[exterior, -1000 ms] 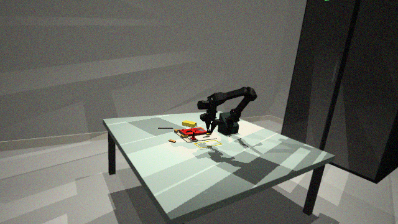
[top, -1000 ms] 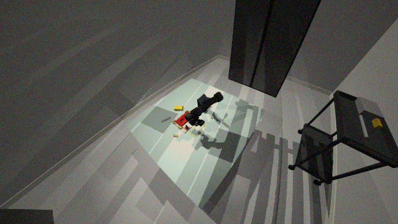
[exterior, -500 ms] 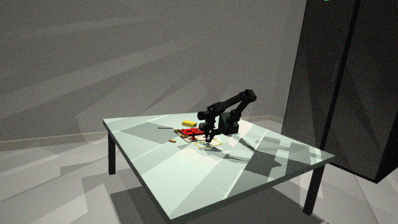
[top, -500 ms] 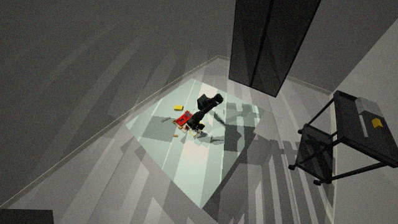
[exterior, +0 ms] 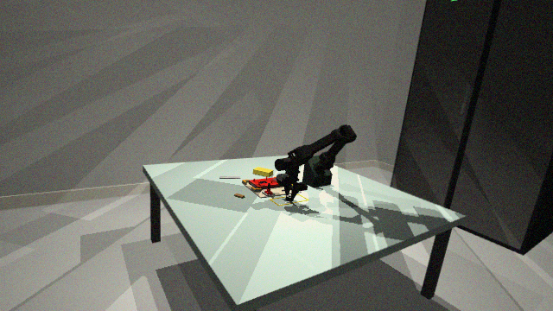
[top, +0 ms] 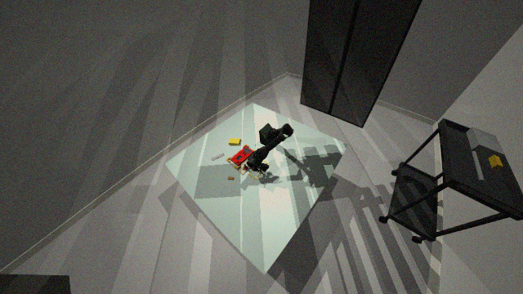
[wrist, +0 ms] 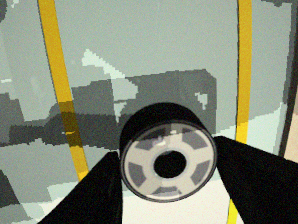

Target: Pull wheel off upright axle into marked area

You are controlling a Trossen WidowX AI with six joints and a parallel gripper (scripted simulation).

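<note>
Right now the wheel is right at my gripper tip. Also, from my gripper tip: yellow block: 41 cm to the right, 5 cm behind; then dark axle: 9 cm to the right, 7 cm ahead, 2 cm above; then brown piece: 23 cm ahead, 11 cm to the right, 1 cm below.
</note>
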